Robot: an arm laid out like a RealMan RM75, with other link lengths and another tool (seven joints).
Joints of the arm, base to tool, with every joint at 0 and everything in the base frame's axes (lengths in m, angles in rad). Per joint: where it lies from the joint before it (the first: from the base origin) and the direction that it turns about. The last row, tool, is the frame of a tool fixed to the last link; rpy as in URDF.
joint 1: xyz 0 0 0.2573 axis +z
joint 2: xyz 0 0 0 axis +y
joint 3: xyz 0 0 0.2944 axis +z
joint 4: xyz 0 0 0 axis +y
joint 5: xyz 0 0 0.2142 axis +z
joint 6: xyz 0 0 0 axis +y
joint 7: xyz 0 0 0.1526 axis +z
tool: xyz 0.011 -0.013 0.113 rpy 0 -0.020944 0.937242
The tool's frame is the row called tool.
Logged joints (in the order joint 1, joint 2, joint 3, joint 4, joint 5, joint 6, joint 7), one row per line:
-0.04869, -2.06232, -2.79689, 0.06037, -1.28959, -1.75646, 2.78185
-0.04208, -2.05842, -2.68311, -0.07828, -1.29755, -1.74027, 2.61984
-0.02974, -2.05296, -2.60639, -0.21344, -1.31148, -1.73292, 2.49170
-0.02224, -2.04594, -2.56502, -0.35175, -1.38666, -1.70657, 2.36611
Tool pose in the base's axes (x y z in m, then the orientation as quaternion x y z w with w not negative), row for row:
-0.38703, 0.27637, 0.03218, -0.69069, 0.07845, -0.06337, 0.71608
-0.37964, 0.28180, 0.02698, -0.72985, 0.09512, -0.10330, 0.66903
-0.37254, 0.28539, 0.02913, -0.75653, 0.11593, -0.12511, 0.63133
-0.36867, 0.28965, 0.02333, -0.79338, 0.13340, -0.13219, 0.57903
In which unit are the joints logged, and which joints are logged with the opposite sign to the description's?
The joints are logged in radians. Opposite sign: joint 5.
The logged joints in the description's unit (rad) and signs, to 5 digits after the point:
-0.04869, -2.06232, -2.79689, 0.06037, 1.28959, -1.75646, 2.78185
-0.04208, -2.05842, -2.68311, -0.07828, 1.29755, -1.74027, 2.61984
-0.02974, -2.05296, -2.60639, -0.21344, 1.31148, -1.73292, 2.49170
-0.02224, -2.04594, -2.56502, -0.35175, 1.38666, -1.70657, 2.36611

